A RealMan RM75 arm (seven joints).
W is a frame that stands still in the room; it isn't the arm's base.
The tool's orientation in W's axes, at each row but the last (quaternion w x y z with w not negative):
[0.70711, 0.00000, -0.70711, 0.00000]
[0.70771, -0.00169, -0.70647, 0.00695]
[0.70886, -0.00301, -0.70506, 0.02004]
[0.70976, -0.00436, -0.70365, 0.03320]
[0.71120, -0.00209, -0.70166, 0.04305]
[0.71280, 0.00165, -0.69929, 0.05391]
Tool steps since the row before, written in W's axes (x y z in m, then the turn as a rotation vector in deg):
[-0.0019, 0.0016, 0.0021, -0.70, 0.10, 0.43]
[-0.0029, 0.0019, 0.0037, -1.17, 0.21, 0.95]
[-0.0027, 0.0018, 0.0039, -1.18, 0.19, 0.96]
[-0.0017, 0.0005, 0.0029, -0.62, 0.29, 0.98]
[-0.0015, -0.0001, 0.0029, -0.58, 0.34, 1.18]
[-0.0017, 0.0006, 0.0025, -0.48, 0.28, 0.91]
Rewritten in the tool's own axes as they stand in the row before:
[0.0021, 0.0016, 0.0019, 0.43, 0.10, 0.70]
[0.0037, 0.0019, 0.0029, 0.95, 0.21, 1.17]
[0.0039, 0.0017, 0.0027, 0.96, 0.19, 1.18]
[0.0029, 0.0004, 0.0017, 0.99, 0.26, 0.62]
[0.0029, -0.0002, 0.0015, 1.19, 0.30, 0.58]
[0.0025, 0.0005, 0.0017, 0.92, 0.25, 0.48]

